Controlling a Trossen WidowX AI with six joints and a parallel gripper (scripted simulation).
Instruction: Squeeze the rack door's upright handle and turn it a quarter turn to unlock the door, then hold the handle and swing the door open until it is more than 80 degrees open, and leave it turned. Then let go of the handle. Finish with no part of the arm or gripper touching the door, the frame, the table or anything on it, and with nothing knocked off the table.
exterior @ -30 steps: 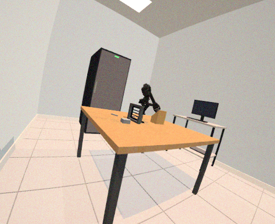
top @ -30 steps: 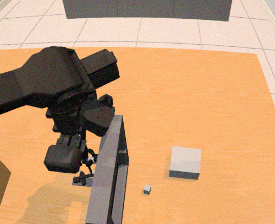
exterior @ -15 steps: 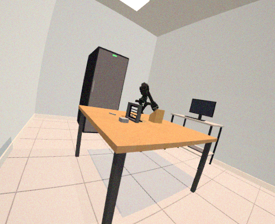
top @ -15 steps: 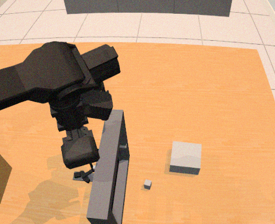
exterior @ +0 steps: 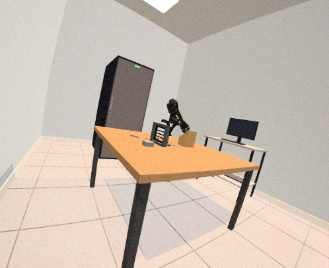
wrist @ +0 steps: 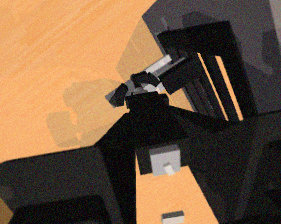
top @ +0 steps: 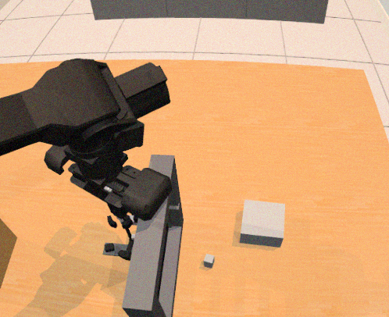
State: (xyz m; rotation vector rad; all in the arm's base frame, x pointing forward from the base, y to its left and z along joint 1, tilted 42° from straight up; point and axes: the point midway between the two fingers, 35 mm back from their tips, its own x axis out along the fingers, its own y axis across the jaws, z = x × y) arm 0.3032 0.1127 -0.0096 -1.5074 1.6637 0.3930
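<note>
Right now the door handle is 20 mm below my gripper tip and 10 mm to the right of it. From my gripper tip the other things lie so: light grey block: 230 mm ahead, 120 mm below, 60 mm to the left; then thin flat strip: 290 mm to the right, 210 mm ahead, 130 mm below; then small grey cube: 140 mm ahead, 120 mm below, 20 mm to the right.
</note>
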